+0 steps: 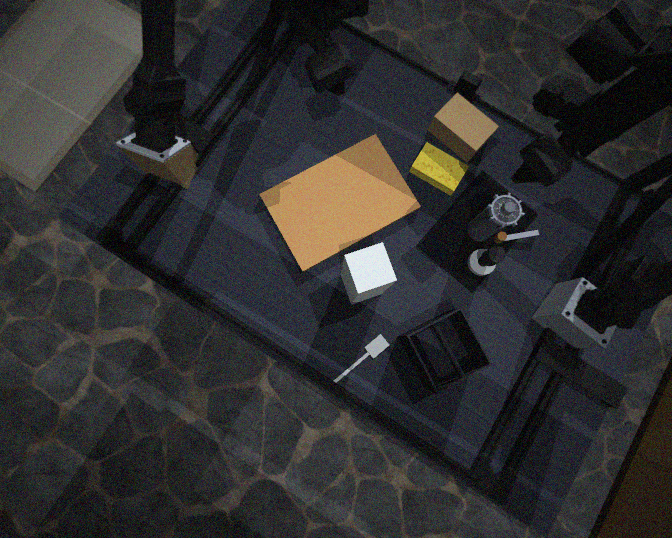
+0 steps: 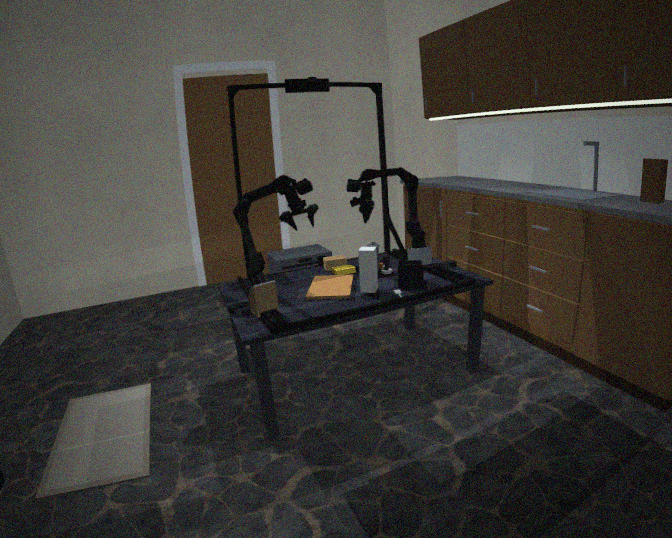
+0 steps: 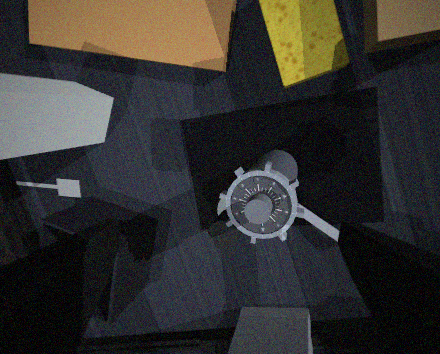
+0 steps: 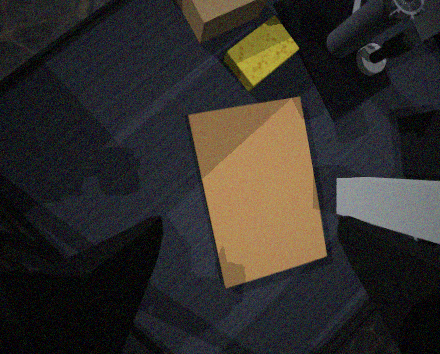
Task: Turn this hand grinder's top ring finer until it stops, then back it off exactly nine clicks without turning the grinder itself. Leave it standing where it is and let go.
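Pixels of known places: left gripper, fingertip midpoint: [image 1: 528, 168] [image 2: 366, 222] [image 3: 230, 230]; right gripper, fingertip midpoint: [image 2: 305, 228] [image 4: 250, 225]; left arm's base at its link origin: [image 1: 594, 311] [image 2: 419, 247]; right arm's base at its link origin: [image 1: 154, 141] [image 2: 261, 287].
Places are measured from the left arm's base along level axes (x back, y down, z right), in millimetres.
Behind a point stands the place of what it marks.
Note:
The hand grinder [image 1: 506, 210] @(x -255, y -56, z 25 mm) [image 3: 258, 208] @(x -257, y -57, z 36 mm) stands upright on a black mat [image 1: 448, 242] @(x -289, y 103, z -32 mm) [image 3: 331, 140] @(x -281, y 103, z 104 mm) at the right of the table. Its top ring is grey, with notches round the rim and tick marks on its face. A pale crank arm [image 1: 520, 235] [image 3: 320, 222] sticks out to one side. My left gripper [image 2: 365, 209] @(x -284, y -163, z 46 mm) [image 1: 539, 162] @(x -284, y -163, z 46 mm) hangs open and empty high above the grinder. My right gripper [image 2: 300, 216] @(x -621, y -185, z -42 mm) [image 1: 330, 75] @(x -621, y -185, z -42 mm) hangs open and empty high over the far side of the table.
An orange board [image 1: 334, 205] @(x -535, y 90, z -133 mm) [image 4: 261, 189] @(x -535, y 90, z -110 mm) lies mid-table. A yellow sponge [image 1: 439, 167] @(x -410, y 75, z 82 mm) [image 3: 306, 38] @(x -395, y 76, z 89 mm) and a cardboard box [image 1: 464, 125] @(x -426, y 45, z 180 mm) lie behind the mat. A white box [image 1: 369, 269] @(x -378, y -95, z -233 mm), a black tray [image 1: 441, 352] @(x -156, y 101, z -233 mm) and a small white spatula [image 1: 363, 358] @(x -275, y 104, z -349 mm) lie toward the front.

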